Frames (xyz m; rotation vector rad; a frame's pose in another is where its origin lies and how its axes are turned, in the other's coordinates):
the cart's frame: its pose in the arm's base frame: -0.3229 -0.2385 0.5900 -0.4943 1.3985 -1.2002
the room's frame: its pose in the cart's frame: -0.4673 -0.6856 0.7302 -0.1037 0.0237 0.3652
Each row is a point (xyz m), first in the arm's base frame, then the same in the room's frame.
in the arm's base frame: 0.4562 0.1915 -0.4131
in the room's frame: 1.0837 1.7329 -0.1650
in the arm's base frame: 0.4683 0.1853 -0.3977
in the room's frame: 1.0743 1.7224 -0.1500
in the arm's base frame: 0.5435 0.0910 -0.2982
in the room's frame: 1.0485 1.6163 -0.0382
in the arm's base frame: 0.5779 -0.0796 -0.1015
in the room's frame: 1.0037 1.3814 0.0705
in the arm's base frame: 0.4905 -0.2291 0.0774
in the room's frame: 0.9763 1.1343 0.0561
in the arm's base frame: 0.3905 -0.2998 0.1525
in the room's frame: 0.9789 1.0052 -0.0067
